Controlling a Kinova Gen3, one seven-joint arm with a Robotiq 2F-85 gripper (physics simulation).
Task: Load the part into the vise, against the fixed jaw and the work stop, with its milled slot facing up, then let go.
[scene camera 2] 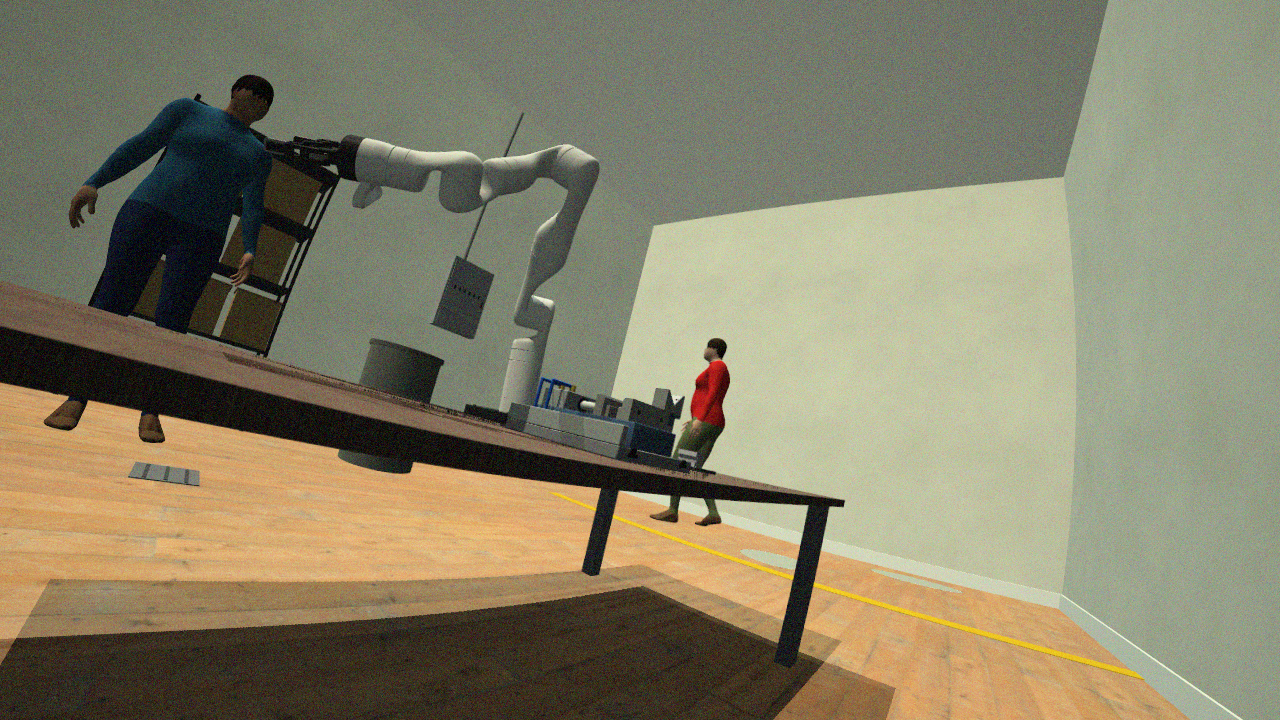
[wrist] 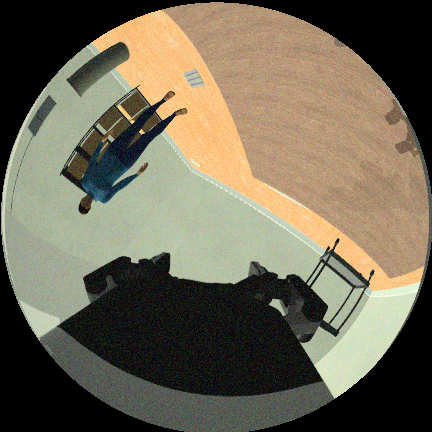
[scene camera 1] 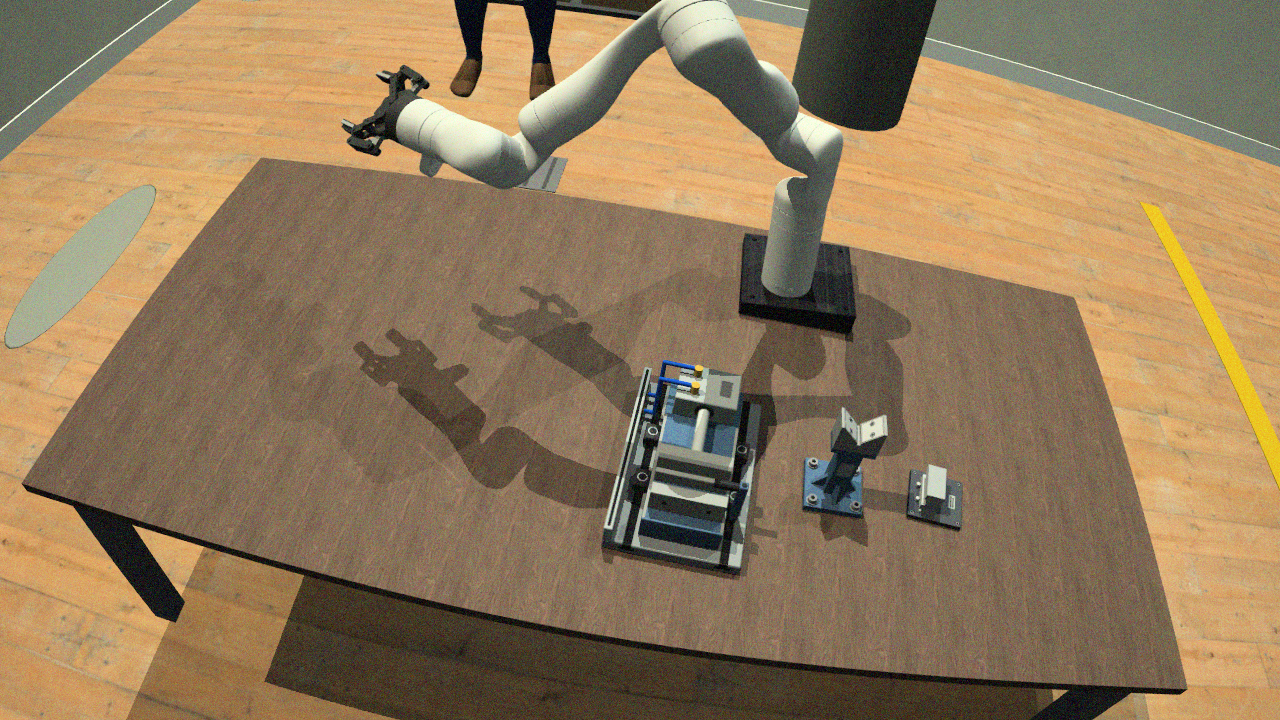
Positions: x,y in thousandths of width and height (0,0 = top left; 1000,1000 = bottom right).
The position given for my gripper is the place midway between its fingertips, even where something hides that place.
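I can see my gripper in scene camera 1 (283,138) and in scene camera 2 (219,198), and the wrist view (483,617) shows it to me as well.
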